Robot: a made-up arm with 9 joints. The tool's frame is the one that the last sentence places.
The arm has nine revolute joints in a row. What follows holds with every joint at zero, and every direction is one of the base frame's. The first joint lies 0.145 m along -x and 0.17 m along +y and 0.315 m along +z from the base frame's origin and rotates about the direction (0.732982, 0.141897, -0.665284), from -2.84 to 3.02 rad. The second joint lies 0.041 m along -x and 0.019 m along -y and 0.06 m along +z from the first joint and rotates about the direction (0.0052, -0.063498, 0.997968), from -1.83 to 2.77 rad. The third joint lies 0.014 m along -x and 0.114 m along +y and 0.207 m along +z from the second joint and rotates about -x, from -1.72 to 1.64 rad. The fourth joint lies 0.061 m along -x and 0.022 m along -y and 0.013 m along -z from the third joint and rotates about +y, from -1.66 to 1.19 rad. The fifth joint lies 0.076 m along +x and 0.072 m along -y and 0.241 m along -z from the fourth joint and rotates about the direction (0.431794, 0.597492, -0.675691), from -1.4 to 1.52 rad. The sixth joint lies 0.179 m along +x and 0.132 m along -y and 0.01 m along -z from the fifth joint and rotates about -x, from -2.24 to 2 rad. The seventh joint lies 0.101 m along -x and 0.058 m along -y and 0.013 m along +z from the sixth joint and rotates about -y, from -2.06 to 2 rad. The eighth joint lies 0.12 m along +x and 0.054 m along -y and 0.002 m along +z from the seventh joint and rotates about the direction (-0.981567, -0.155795, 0.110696), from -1.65 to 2.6 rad. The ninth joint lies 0.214 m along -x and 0.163 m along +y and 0.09 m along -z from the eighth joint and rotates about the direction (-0.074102, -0.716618, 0.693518), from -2.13 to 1.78 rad. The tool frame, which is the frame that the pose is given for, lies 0.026 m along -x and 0.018 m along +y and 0.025 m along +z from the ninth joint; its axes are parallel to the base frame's.
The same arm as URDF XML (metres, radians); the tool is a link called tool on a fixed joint. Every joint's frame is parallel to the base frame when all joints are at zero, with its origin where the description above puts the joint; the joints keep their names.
<robot name="arm">
  <link name="base"/>
  <link name="link1"/>
  <link name="link2"/>
  <link name="link3"/>
  <link name="link4"/>
  <link name="link5"/>
  <link name="link6"/>
  <link name="link7"/>
  <link name="link8"/>
  <link name="link9"/>
  <link name="tool"/>
  <joint name="joint 1" type="revolute">
    <parent link="base"/>
    <child link="link1"/>
    <origin xyz="-0.145 0.17 0.315"/>
    <axis xyz="0.732982 0.141897 -0.665284"/>
    <limit lower="-2.84" upper="3.02"/>
  </joint>
  <joint name="joint 2" type="revolute">
    <parent link="link1"/>
    <child link="link2"/>
    <origin xyz="-0.041 -0.019 0.06"/>
    <axis xyz="0.0052 -0.063498 0.997968"/>
    <limit lower="-1.83" upper="2.77"/>
  </joint>
  <joint name="joint 3" type="revolute">
    <parent link="link2"/>
    <child link="link3"/>
    <origin xyz="-0.014 0.114 0.207"/>
    <axis xyz="-1 0 0"/>
    <limit lower="-1.72" upper="1.64"/>
  </joint>
  <joint name="joint 4" type="revolute">
    <parent link="link3"/>
    <child link="link4"/>
    <origin xyz="-0.061 -0.022 -0.013"/>
    <axis xyz="0 1 0"/>
    <limit lower="-1.66" upper="1.19"/>
  </joint>
  <joint name="joint 5" type="revolute">
    <parent link="link4"/>
    <child link="link5"/>
    <origin xyz="0.076 -0.072 -0.241"/>
    <axis xyz="0.431794 0.597492 -0.675691"/>
    <limit lower="-1.4" upper="1.52"/>
  </joint>
  <joint name="joint 6" type="revolute">
    <parent link="link5"/>
    <child link="link6"/>
    <origin xyz="0.179 -0.132 -0.01"/>
    <axis xyz="-1 0 0"/>
    <limit lower="-2.24" upper="2"/>
  </joint>
  <joint name="joint 7" type="revolute">
    <parent link="link6"/>
    <child link="link7"/>
    <origin xyz="-0.101 -0.058 0.013"/>
    <axis xyz="0 -1 0"/>
    <limit lower="-2.06" upper="2"/>
  </joint>
  <joint name="joint 8" type="revolute">
    <parent link="link7"/>
    <child link="link8"/>
    <origin xyz="0.12 -0.054 0.002"/>
    <axis xyz="-0.981567 -0.155795 0.110696"/>
    <limit lower="-1.65" upper="2.6"/>
  </joint>
  <joint name="joint 9" type="revolute">
    <parent link="link8"/>
    <child link="link9"/>
    <origin xyz="-0.214 0.163 -0.09"/>
    <axis xyz="-0.074102 -0.716618 0.693518"/>
    <limit lower="-2.13" upper="1.78"/>
  </joint>
  <joint name="tool_fixed" type="fixed">
    <parent link="link9"/>
    <child link="tool"/>
    <origin xyz="-0.026 0.018 0.025"/>
  </joint>
</robot>

